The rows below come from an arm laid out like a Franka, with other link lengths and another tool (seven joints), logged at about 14 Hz.
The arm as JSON. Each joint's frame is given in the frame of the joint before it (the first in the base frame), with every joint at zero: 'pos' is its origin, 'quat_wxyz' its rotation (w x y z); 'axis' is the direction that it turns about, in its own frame. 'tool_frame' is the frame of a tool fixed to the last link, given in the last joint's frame.
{
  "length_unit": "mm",
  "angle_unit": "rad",
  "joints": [
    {
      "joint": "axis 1",
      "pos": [
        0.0,
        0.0,
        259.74
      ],
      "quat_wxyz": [
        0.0,
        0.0,
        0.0,
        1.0
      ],
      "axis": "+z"
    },
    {
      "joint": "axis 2",
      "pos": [
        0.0,
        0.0,
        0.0
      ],
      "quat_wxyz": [
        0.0,
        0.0,
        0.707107,
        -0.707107
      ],
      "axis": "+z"
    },
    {
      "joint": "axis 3",
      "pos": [
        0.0,
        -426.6,
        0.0
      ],
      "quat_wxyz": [
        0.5,
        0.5,
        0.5,
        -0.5
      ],
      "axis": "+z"
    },
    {
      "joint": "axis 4",
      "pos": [
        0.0,
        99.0,
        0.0
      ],
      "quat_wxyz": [
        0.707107,
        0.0,
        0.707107,
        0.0
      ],
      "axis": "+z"
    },
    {
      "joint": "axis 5",
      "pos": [
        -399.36,
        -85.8,
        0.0
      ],
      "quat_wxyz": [
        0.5,
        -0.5,
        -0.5,
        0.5
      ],
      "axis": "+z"
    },
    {
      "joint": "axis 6",
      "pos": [
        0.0,
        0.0,
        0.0
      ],
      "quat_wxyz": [
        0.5,
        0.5,
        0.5,
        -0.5
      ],
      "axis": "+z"
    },
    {
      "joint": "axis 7",
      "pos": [
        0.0,
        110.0,
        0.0
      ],
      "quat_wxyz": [
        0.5,
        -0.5,
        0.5,
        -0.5
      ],
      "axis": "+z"
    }
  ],
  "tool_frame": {
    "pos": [
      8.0,
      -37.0,
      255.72
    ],
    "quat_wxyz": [
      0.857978,
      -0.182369,
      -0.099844,
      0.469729
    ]
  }
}
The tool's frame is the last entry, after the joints.
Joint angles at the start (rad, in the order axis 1, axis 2, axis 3, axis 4, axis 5, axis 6, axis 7):
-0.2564 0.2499 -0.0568 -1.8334 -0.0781 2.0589 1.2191
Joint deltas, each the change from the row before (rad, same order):
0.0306 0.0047 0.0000 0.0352 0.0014 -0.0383 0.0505
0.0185 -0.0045 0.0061 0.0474 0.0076 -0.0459 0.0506
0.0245 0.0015 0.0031 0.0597 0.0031 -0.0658 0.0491
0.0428 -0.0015 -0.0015 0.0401 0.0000 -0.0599 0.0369
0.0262 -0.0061 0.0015 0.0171 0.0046 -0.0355 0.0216
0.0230 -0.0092 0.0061 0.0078 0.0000 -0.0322 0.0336
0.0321 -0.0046 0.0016 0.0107 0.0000 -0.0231 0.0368
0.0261 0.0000 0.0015 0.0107 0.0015 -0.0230 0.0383
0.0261 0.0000 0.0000 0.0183 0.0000 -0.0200 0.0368
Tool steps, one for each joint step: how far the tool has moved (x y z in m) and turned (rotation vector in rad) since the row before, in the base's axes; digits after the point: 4 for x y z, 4 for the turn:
0.0099 0.0200 0.0104 -0.0007 0.0038 -0.0230
0.0100 0.0172 0.0215 0.0028 -0.0113 -0.0323
0.0082 0.0190 0.0224 0.0013 0.0035 -0.0268
0.0035 0.0285 0.0159 0.0000 0.0157 0.0006
-0.0007 0.0204 0.0098 0.0049 0.0099 0.0023
-0.0036 0.0206 0.0078 0.0007 0.0129 -0.0067
-0.0003 0.0233 0.0066 -0.0023 0.0055 -0.0044
-0.0009 0.0197 0.0036 -0.0013 0.0098 -0.0123
0.0013 0.0182 0.0073 -0.0040 -0.0006 -0.0116

